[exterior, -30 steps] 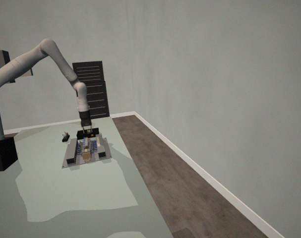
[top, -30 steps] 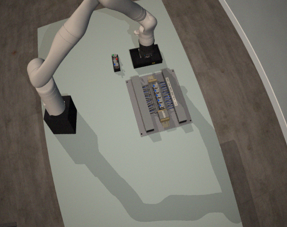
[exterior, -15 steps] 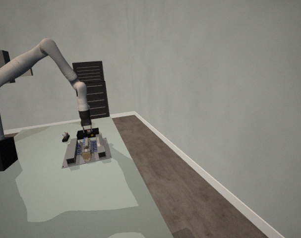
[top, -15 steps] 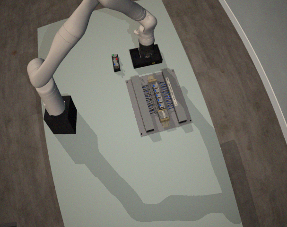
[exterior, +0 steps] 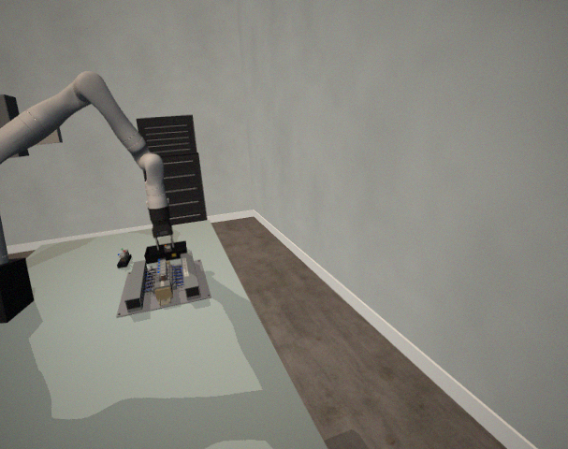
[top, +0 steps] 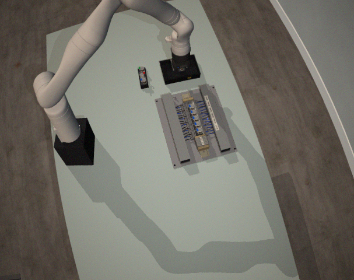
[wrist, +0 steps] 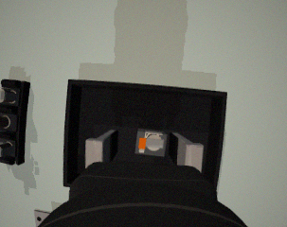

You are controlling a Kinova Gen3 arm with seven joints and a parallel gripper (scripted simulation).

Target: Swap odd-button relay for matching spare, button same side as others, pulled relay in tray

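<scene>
Right now my hand is 40 mm above the black tray. The rest, counted from my hand: spare holder 170 mm behind, 30 mm to the left, 40 mm below.
</scene>
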